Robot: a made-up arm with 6 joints. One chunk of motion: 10 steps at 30 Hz.
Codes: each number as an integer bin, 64 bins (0 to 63) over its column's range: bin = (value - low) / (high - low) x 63, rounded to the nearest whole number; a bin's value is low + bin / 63 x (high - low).
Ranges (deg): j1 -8..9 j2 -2..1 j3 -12..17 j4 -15..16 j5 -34..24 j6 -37..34
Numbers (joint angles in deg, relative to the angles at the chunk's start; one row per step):
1: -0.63 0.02 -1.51 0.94 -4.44 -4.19
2: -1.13 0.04 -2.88 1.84 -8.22 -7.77
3: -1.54 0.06 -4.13 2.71 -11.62 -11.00
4: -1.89 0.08 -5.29 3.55 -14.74 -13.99
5: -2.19 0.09 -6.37 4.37 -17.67 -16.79
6: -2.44 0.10 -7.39 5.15 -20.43 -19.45
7: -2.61 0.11 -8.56 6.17 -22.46 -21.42
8: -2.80 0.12 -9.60 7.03 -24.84 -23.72
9: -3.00 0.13 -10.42 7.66 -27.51 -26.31
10: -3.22 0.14 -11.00 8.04 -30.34 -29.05
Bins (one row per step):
1: 27 42 23 32 32 29
2: 25 43 20 34 28 26
3: 24 43 17 36 24 23
4: 23 44 15 38 21 20
5: 22 44 12 39 18 18
6: 21 44 10 41 15 16
7: 20 44 7 43 13 14
8: 19 45 5 45 10 12
9: 19 45 3 46 7 9
10: 18 45 2 47 4 7

